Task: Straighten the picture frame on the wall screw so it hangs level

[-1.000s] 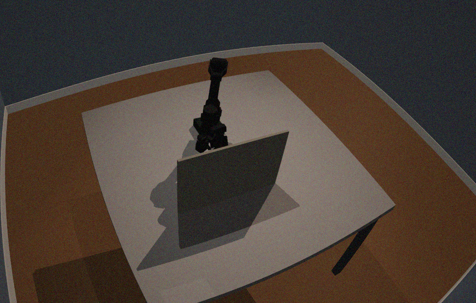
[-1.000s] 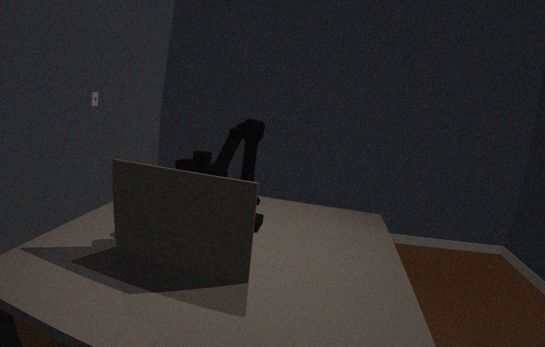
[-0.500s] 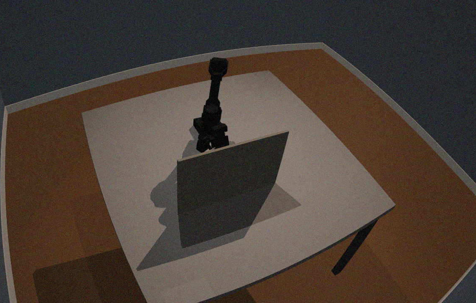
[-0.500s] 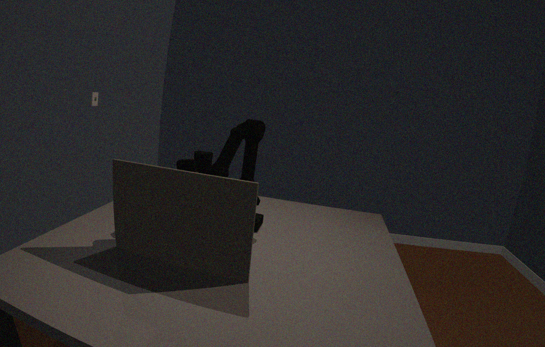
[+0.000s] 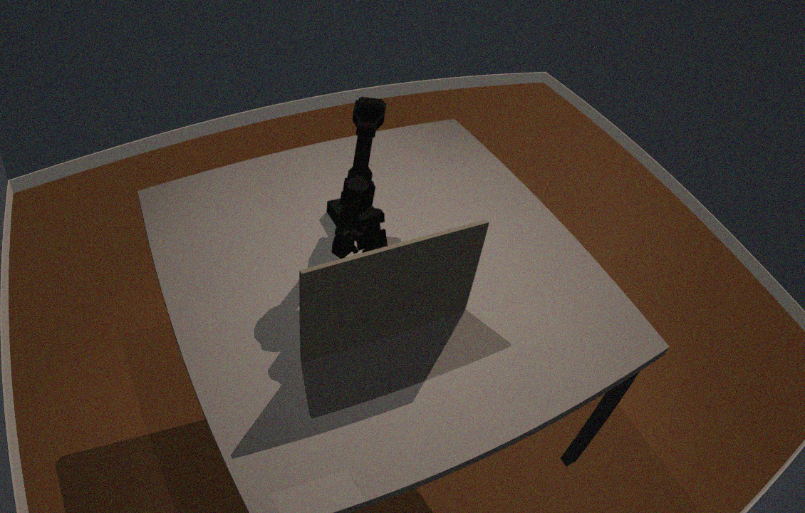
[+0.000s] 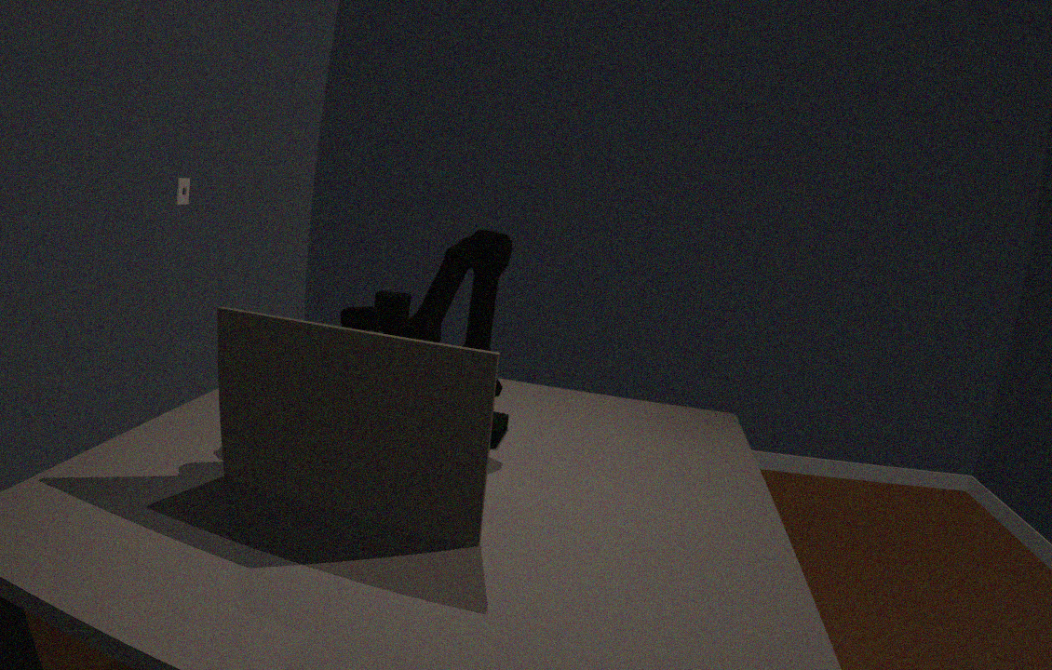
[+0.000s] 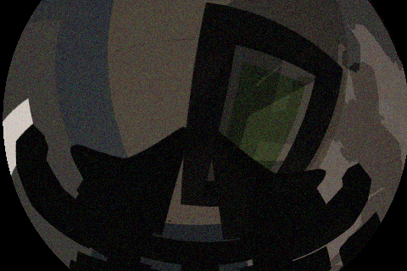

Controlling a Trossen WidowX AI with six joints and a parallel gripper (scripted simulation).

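Right now the dark picture frame is 50 mm below my gripper tip and 10 mm ahead of it. The rest, counted from my gripper tip: wall panel 70 mm below, 20 mm ahead.
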